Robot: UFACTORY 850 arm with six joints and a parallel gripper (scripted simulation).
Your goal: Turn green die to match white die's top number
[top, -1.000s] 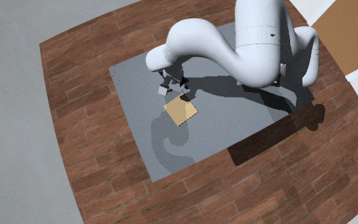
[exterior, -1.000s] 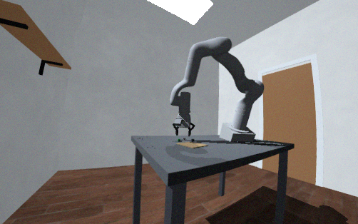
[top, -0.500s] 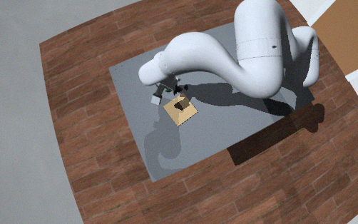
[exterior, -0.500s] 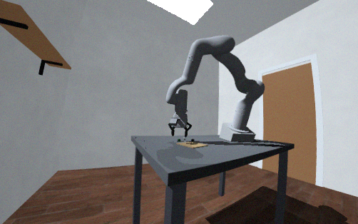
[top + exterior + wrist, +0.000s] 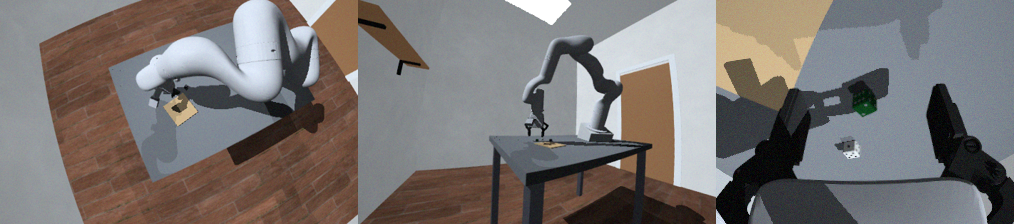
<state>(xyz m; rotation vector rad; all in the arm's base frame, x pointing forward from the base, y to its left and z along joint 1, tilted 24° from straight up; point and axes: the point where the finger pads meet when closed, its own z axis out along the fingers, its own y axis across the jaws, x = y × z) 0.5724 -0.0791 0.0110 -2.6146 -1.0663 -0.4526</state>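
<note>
The green die lies 20 mm behind my hand, 20 mm to the right of it and 40 mm below it. Also, from my hand: black die: 130 mm behind, 40 mm below; then white die: 90 mm behind, 60 mm to the right, 40 mm below; then mat: 40 mm behind, 110 mm to the left, 40 mm below.
</note>
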